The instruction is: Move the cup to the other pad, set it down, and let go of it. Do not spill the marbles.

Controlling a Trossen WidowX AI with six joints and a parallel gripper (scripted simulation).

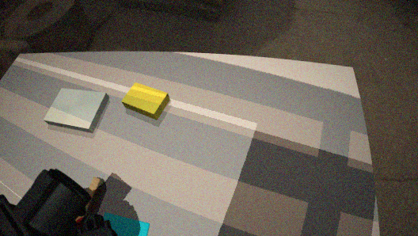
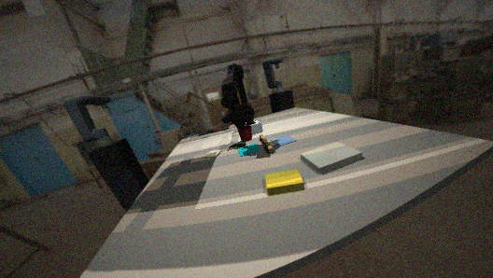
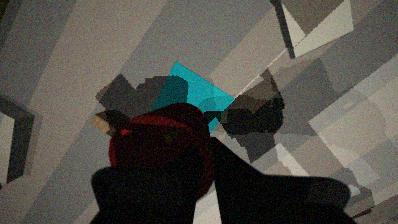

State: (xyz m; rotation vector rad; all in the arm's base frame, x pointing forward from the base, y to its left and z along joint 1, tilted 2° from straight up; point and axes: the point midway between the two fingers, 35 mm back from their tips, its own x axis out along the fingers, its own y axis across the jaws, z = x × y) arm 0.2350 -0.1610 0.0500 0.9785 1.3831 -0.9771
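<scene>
Right now the cyan pad is 100 mm below my gripper tip, 30 mm ahead of it and 10 mm to the left of it. Also, from my gripper tip: wooden bar (100 mm to the left, 90 mm below, 60 mm ahead); then cup (30 mm ahead, 10 mm to the left); then blue pad (200 mm to the left, 100 mm below, 90 mm ahead).
</scene>
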